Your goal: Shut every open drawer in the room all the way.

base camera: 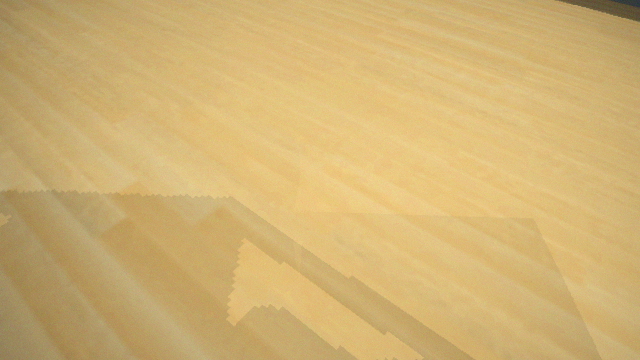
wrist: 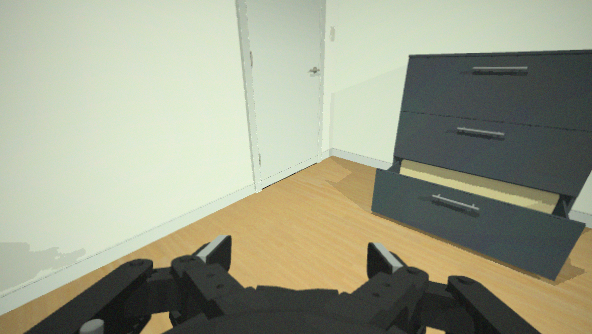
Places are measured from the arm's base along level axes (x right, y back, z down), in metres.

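Pixels of known places: gripper, fingertip midpoint: [wrist: 298, 253].
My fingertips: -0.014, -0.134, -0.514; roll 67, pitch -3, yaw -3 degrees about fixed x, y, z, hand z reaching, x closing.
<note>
Ahead of a thing's pixels: the offset from my fingertips to its top centre, as dx, dy, dz. "spot": to the spot under its first point. Level surfaces: height alone.
A dark blue-grey dresser [wrist: 495, 95] with three stacked drawers stands at the right in the wrist view. Its bottom drawer {spot: +0.682, -1.152, +0.784} [wrist: 430, 220] is open and sticks out, showing a pale yellow inside; a silver bar handle {spot: +0.738, -1.066, +0.602} [wrist: 455, 202] is on its front. The middle drawer [wrist: 440, 140] and the top drawer [wrist: 445, 90] sit flush. My gripper [wrist: 298, 253] is open and empty, at the bottom of the wrist view, to the left of the open drawer and apart from it. The dresser's right edge is cut off by the view.
A white door [wrist: 287, 100] with a lever handle is in the wall left of the dresser. A white wall [wrist: 125, 110] with a baseboard runs along the left. Shadows lie on the wood floor {dz +0.911} [base camera: 320, 100]. A dark blue strip shows at the base camera view's top right corner.
</note>
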